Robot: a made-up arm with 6 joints.
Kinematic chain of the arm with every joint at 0, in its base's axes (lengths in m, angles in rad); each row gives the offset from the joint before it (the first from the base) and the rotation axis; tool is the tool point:
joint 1: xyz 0 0 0.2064 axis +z
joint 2: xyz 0 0 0 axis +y
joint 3: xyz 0 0 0.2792 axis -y
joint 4: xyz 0 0 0 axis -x
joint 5: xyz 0.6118 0 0 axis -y
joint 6: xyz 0 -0.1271 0 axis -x
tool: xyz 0 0 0
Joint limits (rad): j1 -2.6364..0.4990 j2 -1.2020..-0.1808 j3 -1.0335..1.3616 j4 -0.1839..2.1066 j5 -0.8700..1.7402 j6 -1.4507..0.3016
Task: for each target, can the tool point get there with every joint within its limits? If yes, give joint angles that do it. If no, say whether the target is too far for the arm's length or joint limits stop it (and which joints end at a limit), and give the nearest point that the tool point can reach.
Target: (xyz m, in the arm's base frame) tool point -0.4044 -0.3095 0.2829
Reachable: yes | joints -2.2737 -0.3219 -0.7408 0.5480 -0.1491 -0.4114
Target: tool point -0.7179 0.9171 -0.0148
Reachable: no: too far | nearest point -0.5192 0.6632 0.5348 | short by 0.637 m
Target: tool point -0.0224 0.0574 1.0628
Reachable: yes | joints -1.5138 -0.5501 0.6777 1.4202 0.1399 -0.3157
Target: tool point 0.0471 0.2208 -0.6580
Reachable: no: joint limits stop it (at a limit: joint 1, joint 2, joint 3, joint 4) | nearest point 0.3538 0.0505 0.0050 | short by 0.750 m
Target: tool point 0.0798 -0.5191 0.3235
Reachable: yes | joints -1.1803 -0.3042 -0.5973 0.2282 0.3402 -0.1292
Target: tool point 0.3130 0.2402 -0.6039
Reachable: no: joint limits stop it (at a limit: joint 1, joint 2, joint 3, joint 4) | nearest point 0.3538 0.0505 0.0050 | short by 0.639 m
